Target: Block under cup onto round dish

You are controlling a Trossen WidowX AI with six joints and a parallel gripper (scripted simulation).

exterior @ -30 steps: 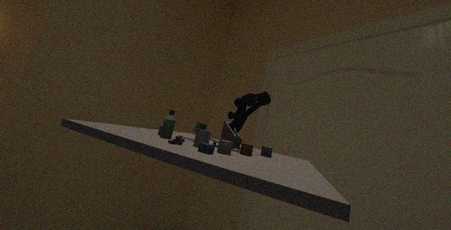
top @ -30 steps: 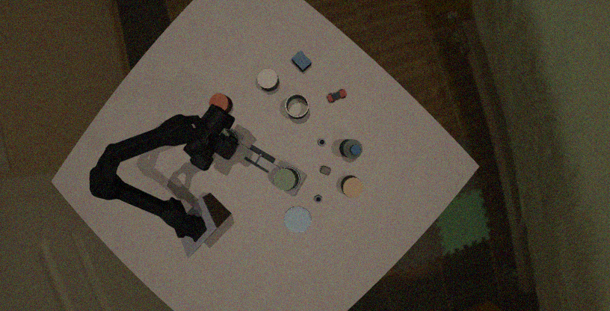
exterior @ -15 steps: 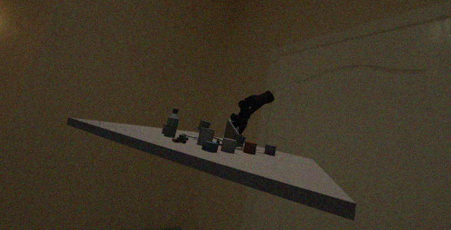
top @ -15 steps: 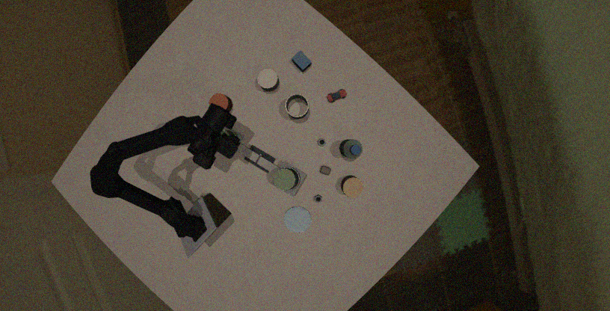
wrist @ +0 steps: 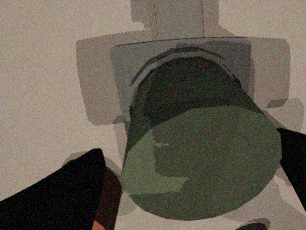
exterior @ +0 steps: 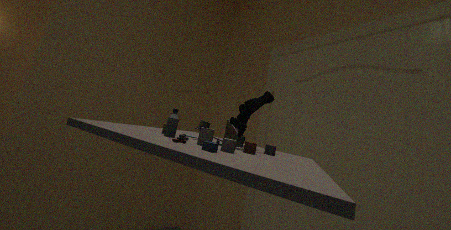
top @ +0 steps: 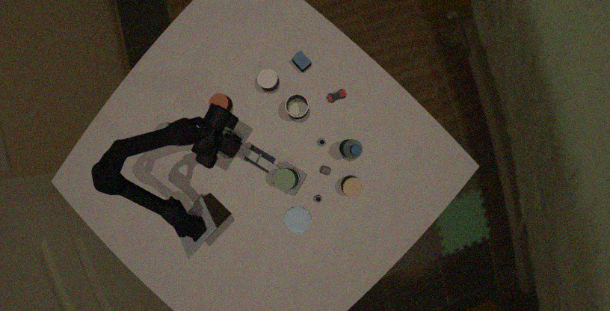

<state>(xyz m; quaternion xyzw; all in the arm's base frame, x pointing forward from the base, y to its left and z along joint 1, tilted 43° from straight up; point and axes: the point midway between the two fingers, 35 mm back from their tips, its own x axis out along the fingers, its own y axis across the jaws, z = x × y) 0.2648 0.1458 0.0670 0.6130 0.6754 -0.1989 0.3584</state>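
Right now the teal block is 3 cm below my gripper tip. The rest, counted from my gripper tip: white cylinder (24 cm ahead, 4 cm to the left, 4 cm below); then orange cylinder (10 cm to the left, 9 cm ahead, 4 cm below); then balance beam (13 cm to the right, 3 cm below, 3 cm ahead).
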